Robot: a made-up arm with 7 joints.
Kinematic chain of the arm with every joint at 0, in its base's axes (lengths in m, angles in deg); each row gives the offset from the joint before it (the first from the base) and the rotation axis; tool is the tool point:
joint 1: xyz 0 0 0.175 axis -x
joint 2: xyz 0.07 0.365 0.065 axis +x
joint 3: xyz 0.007 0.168 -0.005 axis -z
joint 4: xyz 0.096 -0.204 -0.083 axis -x
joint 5: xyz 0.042 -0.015 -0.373 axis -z
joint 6: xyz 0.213 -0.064 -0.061 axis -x
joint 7: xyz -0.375 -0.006 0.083 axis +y
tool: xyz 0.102 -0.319 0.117
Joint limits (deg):
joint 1: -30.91..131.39
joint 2: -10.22..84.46
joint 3: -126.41..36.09
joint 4: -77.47..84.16
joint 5: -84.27..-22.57
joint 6: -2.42..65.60
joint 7: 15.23..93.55
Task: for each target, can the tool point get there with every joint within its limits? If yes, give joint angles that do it. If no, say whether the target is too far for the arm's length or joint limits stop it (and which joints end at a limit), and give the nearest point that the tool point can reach.
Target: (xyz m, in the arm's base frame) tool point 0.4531 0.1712 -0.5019
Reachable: yes | joints 81.15 46.29 -56.56 -28.13 -49.90 49.09 27.38
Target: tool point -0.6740 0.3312 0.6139
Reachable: no: joint limits stop it (at a limit: joint 2, joint 3, joint 4, joint 5, joint 6) | nearest point -0.4182 0.5099 0.8508 | short by 0.392 m
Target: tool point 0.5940 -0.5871 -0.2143
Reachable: yes | joints 119.05 20.67 -24.66 -24.56 -63.15 25.33 87.07
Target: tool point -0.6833 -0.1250 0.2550
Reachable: no: joint limits stop it (at a limit: joint 3, joint 5, joint 6, joint 7) | nearest point -0.2118 -0.2239 0.3183 | short by 0.486 m
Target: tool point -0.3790 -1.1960 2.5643
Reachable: no: too far | nearest point 0.3246 -0.1286 1.3207 | short by 1.783 m
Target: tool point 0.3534 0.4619 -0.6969
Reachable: yes | joints 67.02 26.77 -100.86 -5.44 -56.86 49.70 63.91
